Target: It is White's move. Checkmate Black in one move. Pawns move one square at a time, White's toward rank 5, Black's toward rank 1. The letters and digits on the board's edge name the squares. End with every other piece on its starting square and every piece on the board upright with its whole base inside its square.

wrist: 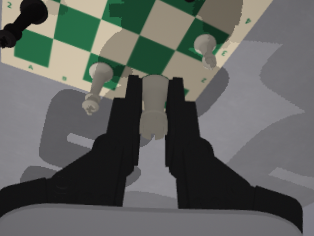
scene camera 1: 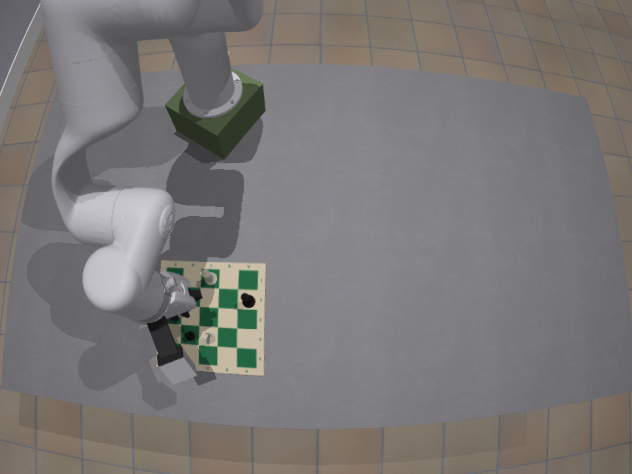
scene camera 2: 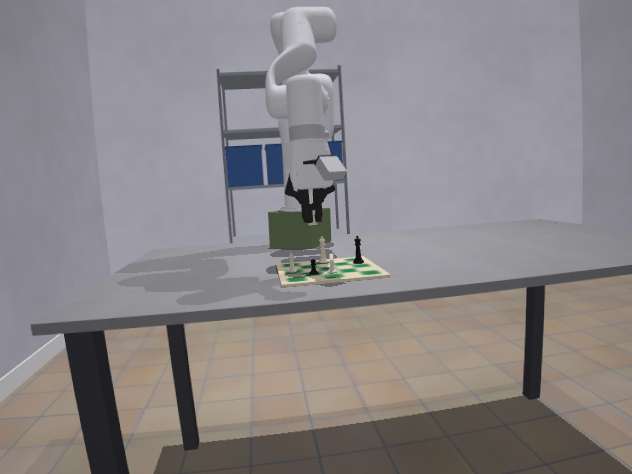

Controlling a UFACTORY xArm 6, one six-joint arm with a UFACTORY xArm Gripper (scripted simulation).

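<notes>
Scene camera 1: my gripper [scene camera 1: 180, 311] and a chessboard [scene camera 1: 238, 348]. Wrist view: a white pawn [wrist: 153, 120], with the chessboard [wrist: 63, 48] and my gripper [wrist: 154, 95] also visible. Scene camera 2: the chessboard [scene camera 2: 347, 271].
</notes>
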